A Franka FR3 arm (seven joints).
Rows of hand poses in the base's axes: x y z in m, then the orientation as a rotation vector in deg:
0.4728 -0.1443 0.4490 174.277 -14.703 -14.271
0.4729 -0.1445 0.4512 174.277 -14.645 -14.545
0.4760 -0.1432 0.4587 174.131 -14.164 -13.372
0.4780 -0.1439 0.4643 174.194 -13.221 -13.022
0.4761 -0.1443 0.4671 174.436 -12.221 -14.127
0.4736 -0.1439 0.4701 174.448 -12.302 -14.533
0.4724 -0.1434 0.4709 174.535 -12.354 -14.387
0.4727 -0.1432 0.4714 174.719 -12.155 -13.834
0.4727 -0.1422 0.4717 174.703 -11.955 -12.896
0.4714 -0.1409 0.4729 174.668 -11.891 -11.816
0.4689 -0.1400 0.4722 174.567 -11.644 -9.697
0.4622 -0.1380 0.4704 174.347 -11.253 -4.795
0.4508 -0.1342 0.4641 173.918 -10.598 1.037
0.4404 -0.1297 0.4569 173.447 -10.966 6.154
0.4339 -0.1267 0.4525 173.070 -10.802 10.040
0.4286 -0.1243 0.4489 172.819 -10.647 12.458
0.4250 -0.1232 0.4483 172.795 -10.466 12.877
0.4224 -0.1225 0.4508 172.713 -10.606 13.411
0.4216 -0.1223 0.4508 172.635 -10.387 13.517
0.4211 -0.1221 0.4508 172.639 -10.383 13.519
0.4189 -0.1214 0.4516 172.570 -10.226 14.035
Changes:
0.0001 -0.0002 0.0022 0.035 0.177 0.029
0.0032 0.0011 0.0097 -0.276 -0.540 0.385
0.0052 0.0004 0.0153 -0.280 -0.743 1.012
0.0033 0.0000 0.0181 0.085 -0.034 1.624
0.0008 0.0004 0.0211 0.152 0.222 1.557
-0.0004 0.0009 0.0219 0.220 0.115 1.525
-0.0001 0.0011 0.0224 0.325 -0.258 1.667
-0.0001 0.0021 0.0227 0.186 -0.851 1.829
-0.0014 0.0034 0.0239 0.018 -1.538 1.906
-0.0039 0.0043 0.0232 -0.326 -2.882 2.138
-0.0106 0.0063 0.0214 -1.014 -6.020 2.548
-0.0220 0.0101 0.0151 -1.828 -9.765 3.155
-0.0324 0.0146 0.0079 -2.477 -13.099 3.057
-0.0389 0.0176 0.0035 -2.895 -15.633 3.267
-0.0442 0.0200 -0.0001 -3.130 -17.215 3.431
-0.0478 0.0211 -0.0007 -3.148 -17.486 3.560
-0.0504 0.0218 0.0018 -3.220 -17.839 3.481
-0.0512 0.0220 0.0018 -3.297 -17.901 3.632
-0.0517 0.0222 0.0018 -3.293 -17.902 3.634
-0.0539 0.0229 0.0026 -3.352 -18.237 3.751

